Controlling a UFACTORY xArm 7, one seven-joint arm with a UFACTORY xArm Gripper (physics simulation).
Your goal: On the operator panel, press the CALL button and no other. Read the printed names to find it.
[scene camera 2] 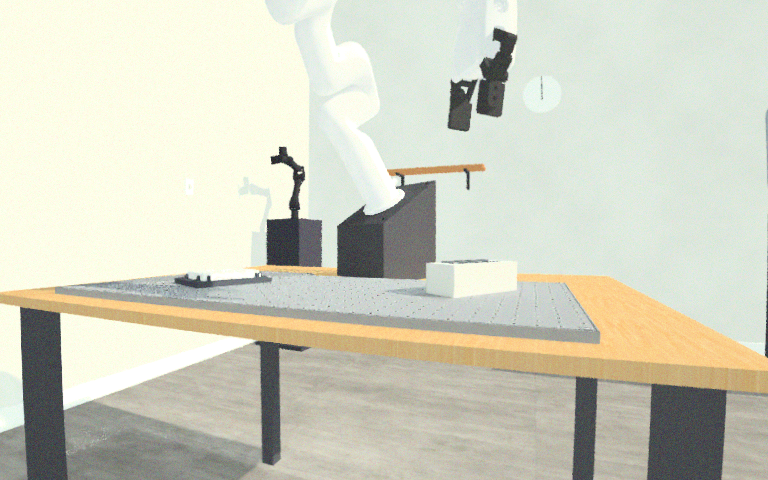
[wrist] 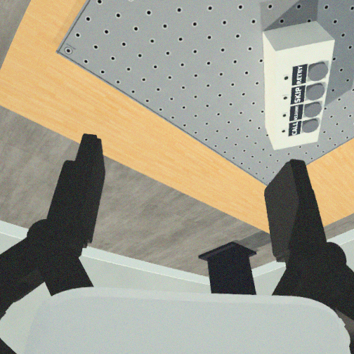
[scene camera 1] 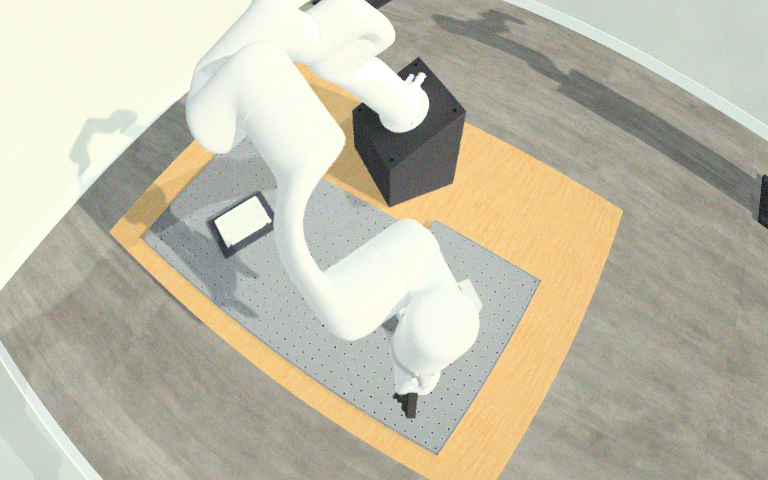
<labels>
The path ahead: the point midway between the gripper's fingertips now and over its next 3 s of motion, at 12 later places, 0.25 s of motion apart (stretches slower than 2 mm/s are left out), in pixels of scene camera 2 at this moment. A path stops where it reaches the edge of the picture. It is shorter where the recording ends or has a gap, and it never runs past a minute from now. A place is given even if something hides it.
My gripper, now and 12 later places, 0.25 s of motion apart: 472, 123; 487, 204; 487, 221; 488, 220; 491, 201; 492, 186; 491, 185; 489, 190; 487, 193; 484, 198; 471, 223; 453, 244; 454, 242
</labels>
